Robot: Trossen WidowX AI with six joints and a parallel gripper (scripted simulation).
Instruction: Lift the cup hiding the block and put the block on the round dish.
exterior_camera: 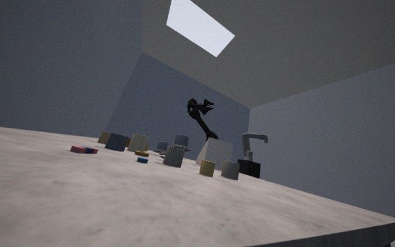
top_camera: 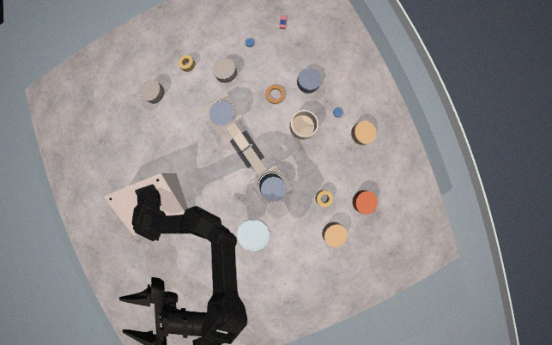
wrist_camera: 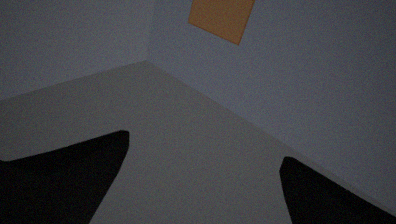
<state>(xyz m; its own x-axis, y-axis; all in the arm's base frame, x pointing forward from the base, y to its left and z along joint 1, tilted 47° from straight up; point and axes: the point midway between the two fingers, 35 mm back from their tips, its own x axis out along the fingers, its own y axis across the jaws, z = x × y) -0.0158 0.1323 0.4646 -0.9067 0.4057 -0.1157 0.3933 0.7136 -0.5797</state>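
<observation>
Now: the green block 380 mm ahead of my gripper tip, 160 mm to the left of it and 540 mm below it. The rest, counted from my gripper tip: pale blue round dish 280 mm ahead, 30 mm to the left, 580 mm below; then balance beam 340 mm ahead, 280 mm to the left, 540 mm below; then beige cup 520 mm ahead, 300 mm to the left, 540 mm below.
</observation>
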